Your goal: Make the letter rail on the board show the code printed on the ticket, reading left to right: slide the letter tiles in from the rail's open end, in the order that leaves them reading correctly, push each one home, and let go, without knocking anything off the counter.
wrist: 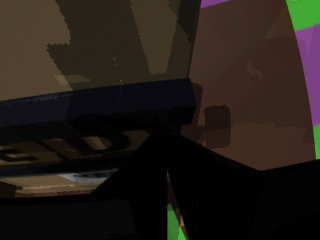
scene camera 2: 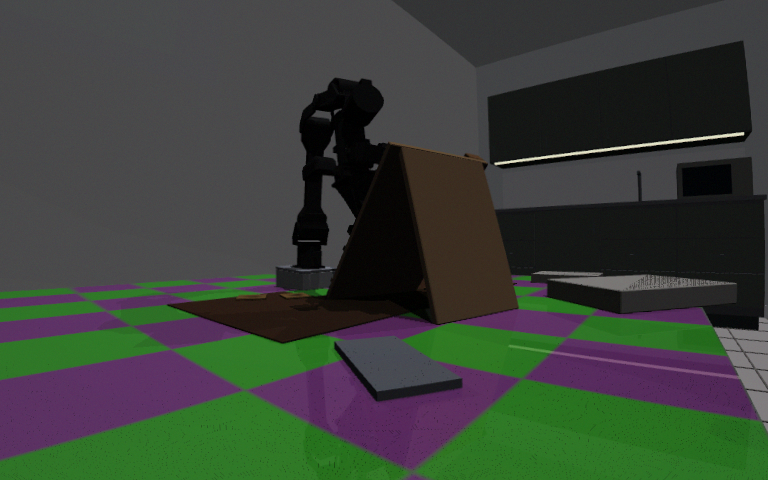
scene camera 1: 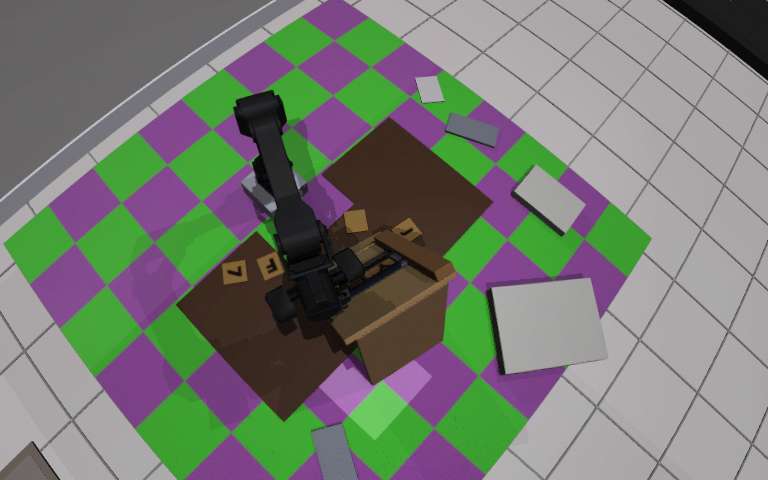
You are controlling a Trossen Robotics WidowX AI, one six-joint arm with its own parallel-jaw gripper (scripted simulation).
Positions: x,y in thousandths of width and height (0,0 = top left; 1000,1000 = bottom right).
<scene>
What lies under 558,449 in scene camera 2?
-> A wooden board.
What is my gripper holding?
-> Nothing.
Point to a brown mat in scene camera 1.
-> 370,759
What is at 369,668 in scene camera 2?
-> A brown mat.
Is my gripper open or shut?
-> Shut.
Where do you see a brown mat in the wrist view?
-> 770,298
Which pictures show my gripper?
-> The wrist view, scene camera 2 and scene camera 1: all of them.
</scene>
